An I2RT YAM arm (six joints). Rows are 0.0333 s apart.
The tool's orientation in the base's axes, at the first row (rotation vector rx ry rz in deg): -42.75 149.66 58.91
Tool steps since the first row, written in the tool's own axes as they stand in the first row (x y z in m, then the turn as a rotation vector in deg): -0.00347 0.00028 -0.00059 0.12 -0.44 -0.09; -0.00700 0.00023 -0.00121 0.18 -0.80 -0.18; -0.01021 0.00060 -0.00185 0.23 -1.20 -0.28; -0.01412 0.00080 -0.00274 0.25 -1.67 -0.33; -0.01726 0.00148 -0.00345 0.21 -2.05 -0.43; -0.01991 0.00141 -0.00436 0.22 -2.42 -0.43; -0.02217 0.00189 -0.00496 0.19 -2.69 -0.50; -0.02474 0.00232 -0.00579 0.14 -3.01 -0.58; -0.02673 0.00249 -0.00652 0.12 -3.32 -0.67; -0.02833 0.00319 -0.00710 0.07 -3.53 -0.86; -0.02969 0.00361 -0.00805 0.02 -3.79 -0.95
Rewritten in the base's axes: 0.00275 0.00106 0.00194 0.13 -0.38 -0.23; 0.00573 0.00192 0.00374 0.27 -0.69 -0.39; 0.00821 0.00290 0.00567 0.44 -1.03 -0.57; 0.01137 0.00387 0.00795 0.68 -1.36 -0.81; 0.01362 0.00498 0.01008 0.91 -1.65 -0.93; 0.01586 0.00529 0.01173 1.10 -1.88 -1.15; 0.01749 0.00602 0.01332 1.27 -2.09 -1.24; 0.01940 0.00668 0.01517 1.49 -2.33 -1.34; 0.02096 0.00702 0.01658 1.67 -2.57 -1.45; 0.02191 0.00765 0.01802 1.82 -2.82 -1.41; 0.02280 0.00777 0.01948 1.99 -3.02 -1.47
